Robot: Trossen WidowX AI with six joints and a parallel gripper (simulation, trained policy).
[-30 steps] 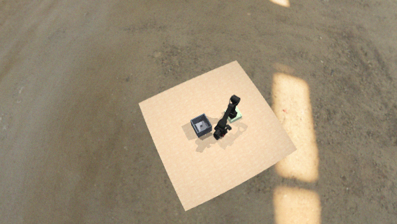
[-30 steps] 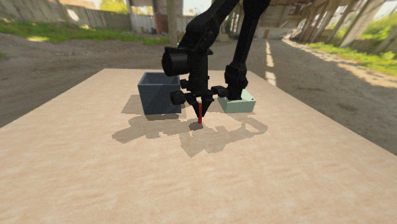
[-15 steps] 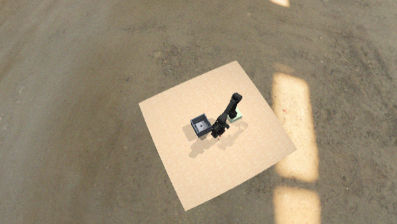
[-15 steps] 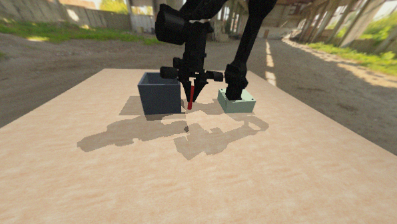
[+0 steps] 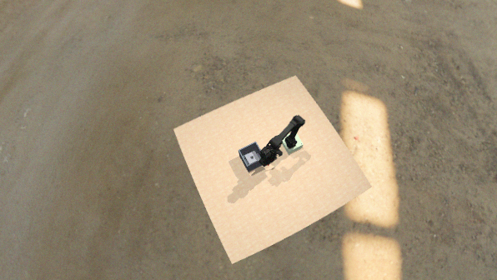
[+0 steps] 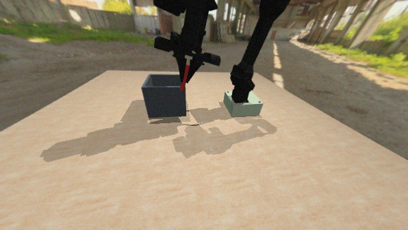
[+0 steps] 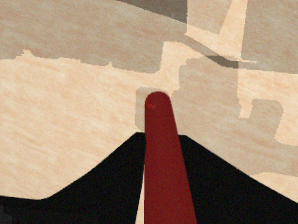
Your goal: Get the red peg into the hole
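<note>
The plate is 150 mm to the right of my gripper tip, 140 mm below it and 80 mm ahead of it. The rest, counted from my gripper tip: red peg 10 mm to the right, 10 mm above.
</note>
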